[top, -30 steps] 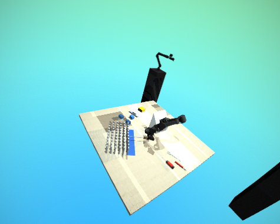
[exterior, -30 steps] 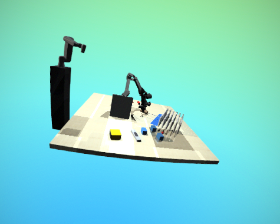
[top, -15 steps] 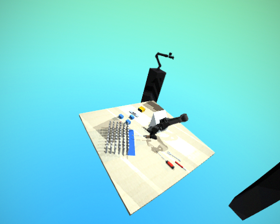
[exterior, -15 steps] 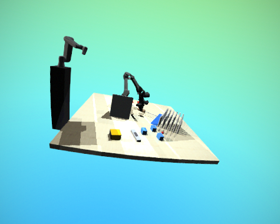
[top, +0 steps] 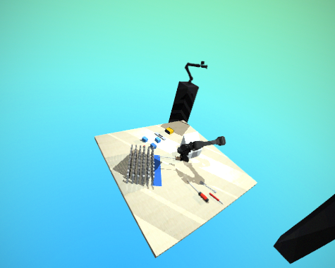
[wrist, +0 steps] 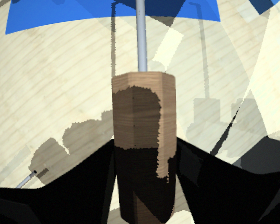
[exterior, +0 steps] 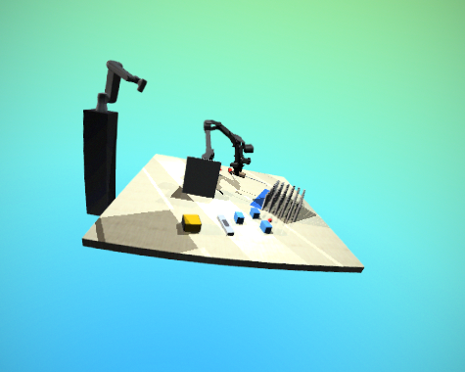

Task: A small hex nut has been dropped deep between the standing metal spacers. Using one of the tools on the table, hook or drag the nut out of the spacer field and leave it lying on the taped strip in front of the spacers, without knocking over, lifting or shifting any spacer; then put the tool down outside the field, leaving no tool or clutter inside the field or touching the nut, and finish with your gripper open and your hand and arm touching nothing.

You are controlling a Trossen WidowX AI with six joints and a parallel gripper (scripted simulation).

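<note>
Right now my gripper tip is 90 mm short of the wooden-handled tool and 50 mm to the left of it. Round my gripper tip: grey forked tool (130 mm behind, 330 mm to the left, 110 mm below); blue taped strip (200 mm ahead, 70 mm to the right, 110 mm below); red tool (110 mm behind, 480 mm to the left, 110 mm below).
</note>
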